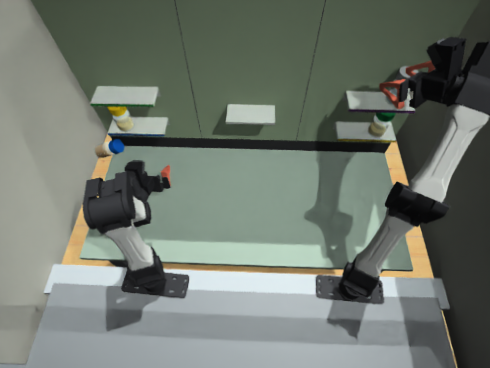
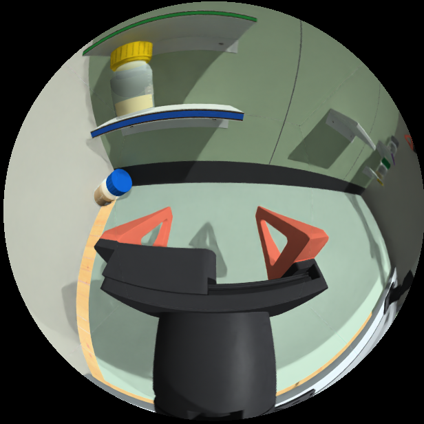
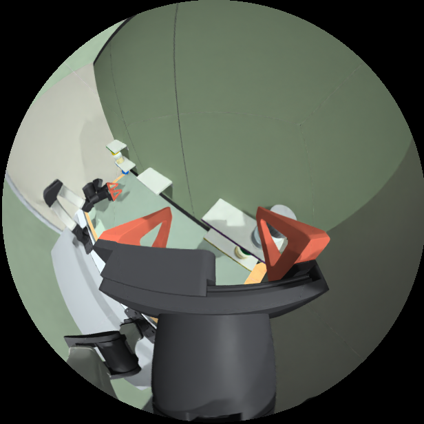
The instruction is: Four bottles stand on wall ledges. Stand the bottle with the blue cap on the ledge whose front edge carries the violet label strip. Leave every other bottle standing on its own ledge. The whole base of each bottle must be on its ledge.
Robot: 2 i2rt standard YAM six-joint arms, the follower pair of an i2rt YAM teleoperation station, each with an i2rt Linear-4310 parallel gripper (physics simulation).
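Frame: origin at the left arm's base, x ahead, y right, z down, level; centimetres.
Seen in the pictures: left gripper, fingertip midpoint: (image 1: pixel 156 165); right gripper, fingertip midpoint: (image 1: pixel 393 78); left arm's base, origin of the base link: (image 1: pixel 156 283); right arm's base, origin of the base link: (image 1: pixel 348 289).
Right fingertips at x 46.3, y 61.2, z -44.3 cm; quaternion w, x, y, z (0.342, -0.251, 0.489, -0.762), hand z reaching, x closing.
Pixels of each thing's middle, then the offset from my right fingertips to it.
- blue-capped bottle, body centre: (image 1: pixel 109 148) dx +3.3, dy -92.7, dz +43.7 cm
- violet-strip ledge, body centre: (image 1: pixel 379 101) dx +8.4, dy +3.4, dz +15.7 cm
- yellow-capped bottle, body centre: (image 1: pixel 121 115) dx +3.1, dy -80.3, dz +23.9 cm
- blue-strip ledge, body centre: (image 1: pixel 138 126) dx +4.0, dy -76.5, dz +29.7 cm
- green-capped bottle, body centre: (image 1: pixel 381 121) dx +8.2, dy +7.0, dz +23.9 cm
- yellow-strip ledge, body centre: (image 1: pixel 364 131) dx +8.4, dy +3.4, dz +29.7 cm
- green-strip ledge, body centre: (image 1: pixel 124 96) dx +4.0, dy -76.5, dz +15.7 cm
- plain ledge, body centre: (image 1: pixel 250 114) dx +6.2, dy -36.5, dz +22.7 cm
The blue-capped bottle (image 1: pixel 110 147) (image 2: pixel 112 188) is tilted at the back left corner of the worktop, by the side wall, off any ledge. The violet-strip ledge (image 1: pixel 362 101) (image 3: pixel 225 216) is the upper one at the right; a pale-capped bottle (image 3: pixel 283 214) is at its right end, partly hidden by a finger. The yellow-capped bottle (image 1: pixel 122 120) (image 2: pixel 132 87) stands on the blue-strip ledge (image 1: pixel 152 126) (image 2: pixel 200 115). The green-capped bottle (image 1: pixel 379 127) (image 3: pixel 242 251) stands on the yellow-strip ledge (image 1: pixel 350 131). My left gripper (image 2: pixel 213 211) is open above the worktop. My right gripper (image 3: pixel 213 211) is open near the violet-strip ledge.
The green-strip ledge (image 1: pixel 125 95) (image 2: pixel 200 25) hangs above the yellow-capped bottle. A plain ledge (image 1: pixel 250 114) (image 2: pixel 345 125) (image 3: pixel 154 181) is at the middle of the back wall. Side walls bound both ends. A black strip (image 1: pixel 250 144) runs along the worktop's back edge.
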